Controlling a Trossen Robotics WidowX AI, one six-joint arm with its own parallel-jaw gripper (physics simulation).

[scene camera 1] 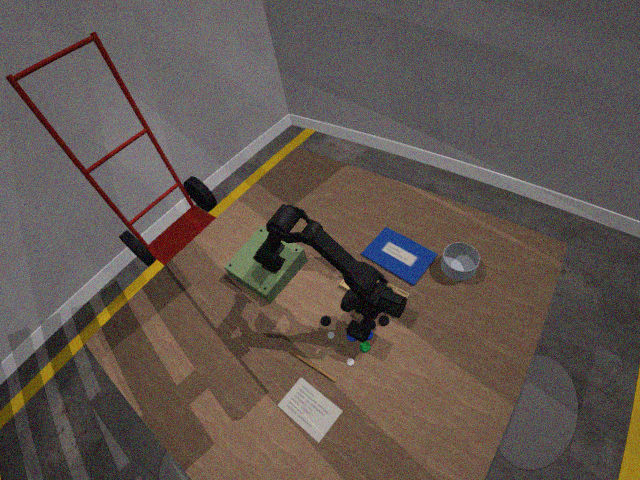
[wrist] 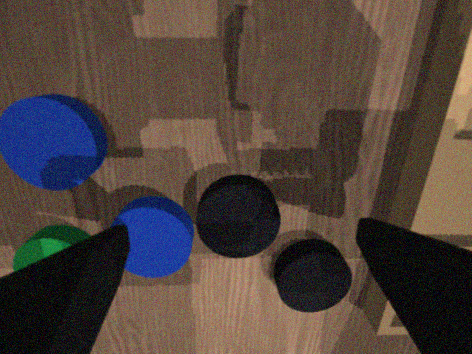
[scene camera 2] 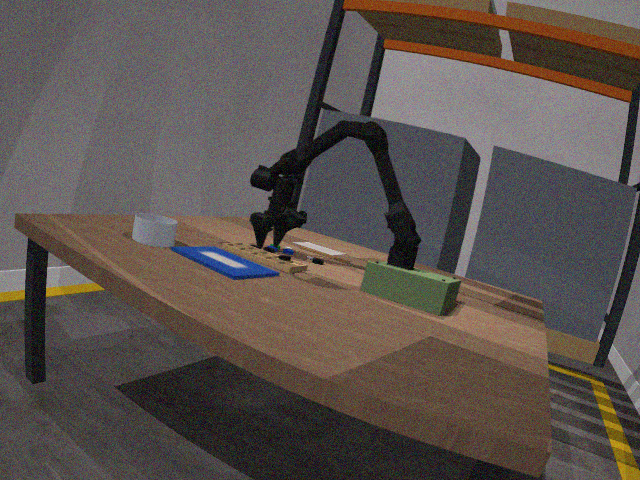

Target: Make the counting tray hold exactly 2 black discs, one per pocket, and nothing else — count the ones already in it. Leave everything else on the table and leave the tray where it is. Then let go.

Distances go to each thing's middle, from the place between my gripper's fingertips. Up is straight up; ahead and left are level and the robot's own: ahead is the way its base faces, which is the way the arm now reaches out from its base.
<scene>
The green disc [wrist: 51, 239] lies 1 cm ahead of my hand and 8 cm to the right of it. Also, from my hand: wooden counting tray [scene camera 2: 256, 254]: 5 cm behind, 11 cm to the left; then grey bowl [scene camera 2: 154, 230]: 17 cm ahead, 33 cm to the left, 2 cm above.
</scene>
